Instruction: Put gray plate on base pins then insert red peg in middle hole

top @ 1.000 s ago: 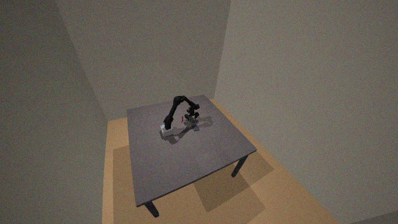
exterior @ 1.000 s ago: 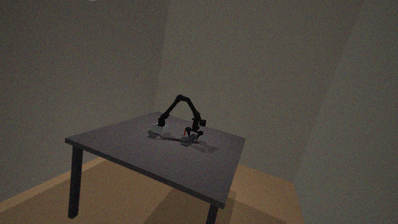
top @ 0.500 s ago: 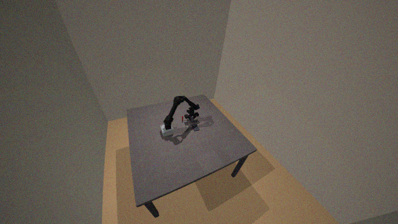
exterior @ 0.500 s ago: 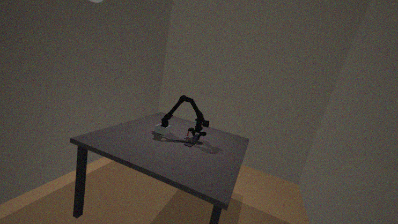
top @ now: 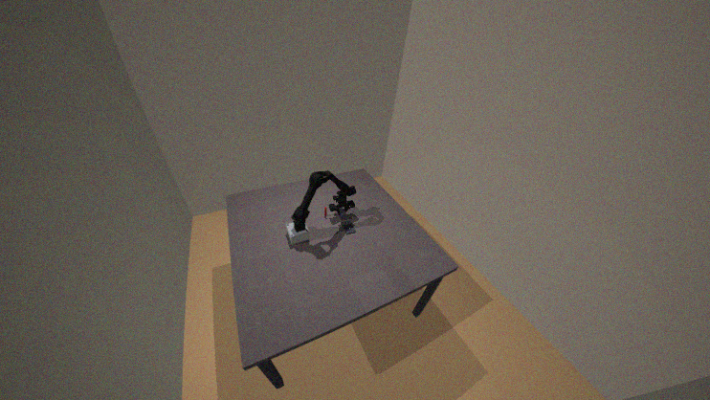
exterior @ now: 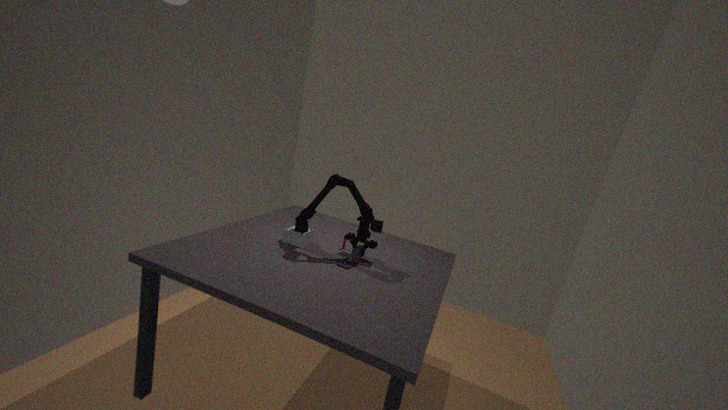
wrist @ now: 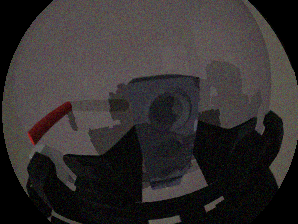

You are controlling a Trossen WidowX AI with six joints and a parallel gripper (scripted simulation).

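Right now my gripper tip is 110 mm past the red peg, 50 mm to the right of it and 30 mm below it. From my gripper tip the other things lie so: gray plate (30 mm above).
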